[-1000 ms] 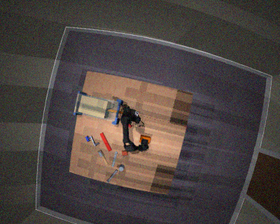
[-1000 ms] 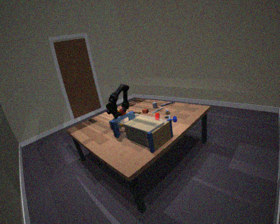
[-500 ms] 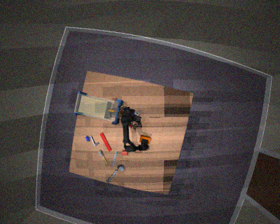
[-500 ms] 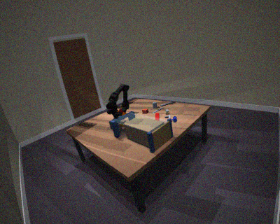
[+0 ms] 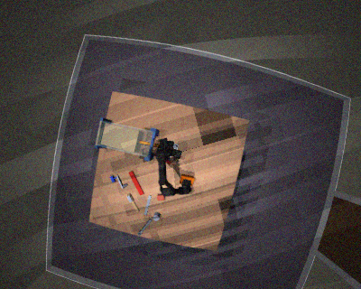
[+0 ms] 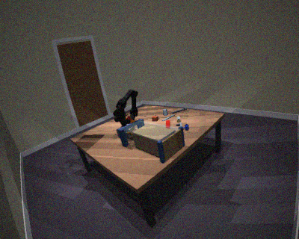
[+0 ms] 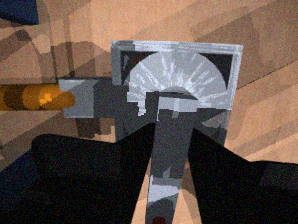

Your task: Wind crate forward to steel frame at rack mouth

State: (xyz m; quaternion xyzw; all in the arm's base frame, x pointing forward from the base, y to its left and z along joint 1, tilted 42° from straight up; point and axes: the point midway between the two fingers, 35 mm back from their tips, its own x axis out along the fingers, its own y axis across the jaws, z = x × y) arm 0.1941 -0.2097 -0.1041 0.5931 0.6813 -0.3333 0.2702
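My gripper tip is 5 cm to the right of the red-knobbed winch handle and 2 cm below it. The rest, counted from my gripper tip: blue frame 16 cm ahead, 1 cm to the right, 2 cm above; then grey hand winch 2 cm behind, 3 cm to the right, 6 cm below; then red knob 1 cm ahead, 8 cm to the left, 5 cm above.
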